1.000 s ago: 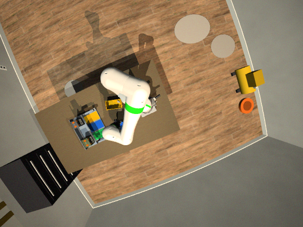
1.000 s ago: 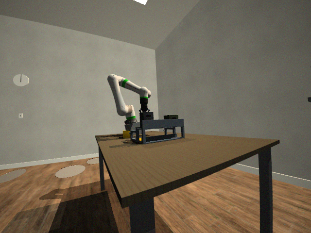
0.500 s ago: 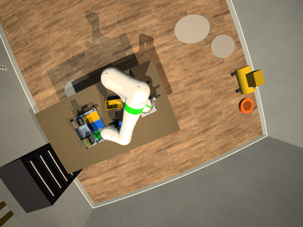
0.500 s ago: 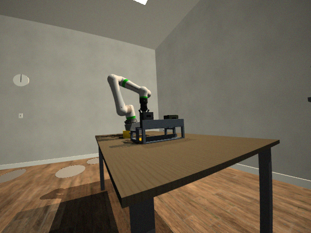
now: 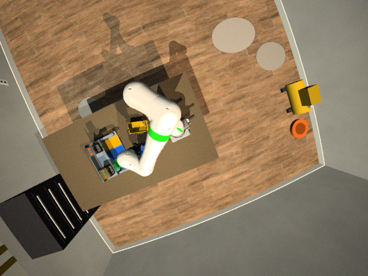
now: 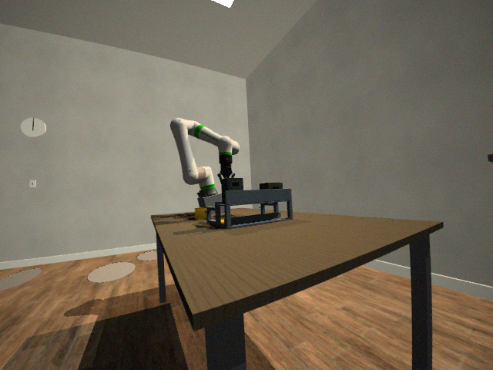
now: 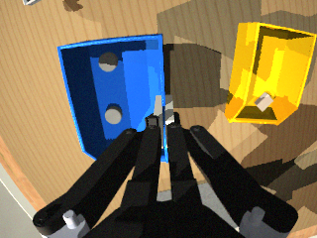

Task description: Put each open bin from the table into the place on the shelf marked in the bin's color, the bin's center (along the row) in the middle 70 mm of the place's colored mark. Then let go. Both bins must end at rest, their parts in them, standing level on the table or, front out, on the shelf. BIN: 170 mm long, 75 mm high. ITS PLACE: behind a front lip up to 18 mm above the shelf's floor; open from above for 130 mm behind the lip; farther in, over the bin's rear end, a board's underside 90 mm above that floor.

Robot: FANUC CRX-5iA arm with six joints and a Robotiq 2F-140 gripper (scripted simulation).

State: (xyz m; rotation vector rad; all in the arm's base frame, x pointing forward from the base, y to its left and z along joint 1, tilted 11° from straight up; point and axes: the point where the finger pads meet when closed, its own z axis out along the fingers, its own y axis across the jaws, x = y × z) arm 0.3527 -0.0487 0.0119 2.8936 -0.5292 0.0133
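The blue bin is 50 mm to the left of my hand, 40 mm below it and 10 mm ahead of it. Also, from my hand: yellow bin (160 mm to the right, 120 mm below, 60 mm behind); then blue mark (290 mm ahead, 160 mm below, 80 mm to the right); then green mark (310 mm ahead, 160 mm below, 30 mm to the left).
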